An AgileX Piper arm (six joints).
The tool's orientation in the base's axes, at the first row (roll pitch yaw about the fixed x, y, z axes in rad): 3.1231 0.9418 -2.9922
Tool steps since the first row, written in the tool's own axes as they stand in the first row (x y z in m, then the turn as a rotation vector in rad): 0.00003 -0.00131 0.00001 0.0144 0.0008 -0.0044; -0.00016 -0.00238 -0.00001 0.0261 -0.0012 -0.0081; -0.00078 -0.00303 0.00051 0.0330 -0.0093 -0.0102; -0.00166 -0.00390 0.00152 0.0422 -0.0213 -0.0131; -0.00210 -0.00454 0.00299 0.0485 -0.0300 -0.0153; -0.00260 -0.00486 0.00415 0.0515 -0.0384 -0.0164; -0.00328 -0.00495 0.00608 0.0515 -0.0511 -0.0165; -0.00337 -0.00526 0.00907 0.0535 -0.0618 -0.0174; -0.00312 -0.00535 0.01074 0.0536 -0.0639 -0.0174; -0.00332 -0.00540 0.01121 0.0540 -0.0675 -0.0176; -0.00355 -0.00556 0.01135 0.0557 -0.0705 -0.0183
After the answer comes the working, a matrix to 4 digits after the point.
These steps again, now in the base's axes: 0.00020 -0.00129 -0.00004 -0.0120 -0.0011 -0.0090; 0.00047 -0.00234 0.00011 -0.0214 -0.0046 -0.0164; 0.00136 -0.00285 0.00030 -0.0258 -0.0135 -0.0208; 0.00281 -0.00349 0.00041 -0.0315 -0.0265 -0.0266; 0.00435 -0.00388 -0.00011 -0.0355 -0.0360 -0.0305; 0.00561 -0.00399 -0.00039 -0.0367 -0.0447 -0.0324; 0.00756 -0.00375 -0.00098 -0.0347 -0.0572 -0.0325; 0.01005 -0.00364 -0.00267 -0.0349 -0.0681 -0.0337; 0.01125 -0.00352 -0.00385 -0.0346 -0.0701 -0.0338; 0.01175 -0.00348 -0.00397 -0.0344 -0.0738 -0.0340; 0.01202 -0.00360 -0.00387 -0.0355 -0.0770 -0.0350
The tool's axes in the first row as the columns of a matrix, in the base's axes (rounded; the answer above uses it unrounded):
-0.5818 -0.1636 0.7967
-0.0876 0.9865 0.1386
-0.8086 0.0109 -0.5882

